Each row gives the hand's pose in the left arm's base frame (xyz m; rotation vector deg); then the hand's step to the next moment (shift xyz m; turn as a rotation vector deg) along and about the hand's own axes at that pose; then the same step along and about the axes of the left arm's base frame.
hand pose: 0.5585 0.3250 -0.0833 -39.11 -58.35 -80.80
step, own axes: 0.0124 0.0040 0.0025 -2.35 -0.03 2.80
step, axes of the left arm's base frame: 0.0020 -0.0032 0.0127 -0.21 3.55 -0.83
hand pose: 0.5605 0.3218 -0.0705 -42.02 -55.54 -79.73
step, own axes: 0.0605 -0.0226 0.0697 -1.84 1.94 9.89
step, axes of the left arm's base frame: -0.0354 0.0322 0.0821 0.83 9.75 3.05
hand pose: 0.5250 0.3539 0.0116 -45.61 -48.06 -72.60
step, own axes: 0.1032 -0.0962 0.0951 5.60 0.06 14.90
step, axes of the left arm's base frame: -0.0935 0.0219 0.1405 -0.73 10.37 12.06
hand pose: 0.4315 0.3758 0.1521 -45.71 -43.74 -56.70
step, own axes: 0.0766 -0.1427 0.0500 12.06 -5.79 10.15
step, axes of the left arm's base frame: -0.1132 -0.0362 0.1208 -2.95 1.74 16.44
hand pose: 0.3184 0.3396 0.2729 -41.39 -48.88 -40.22
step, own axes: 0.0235 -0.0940 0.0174 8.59 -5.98 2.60
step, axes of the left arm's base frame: -0.0694 -0.0450 0.0534 -1.66 -3.45 10.08
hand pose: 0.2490 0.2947 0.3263 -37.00 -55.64 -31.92
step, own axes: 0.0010 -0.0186 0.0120 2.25 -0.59 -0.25
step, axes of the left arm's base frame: -0.0191 -0.0043 0.0104 0.76 -0.90 2.02
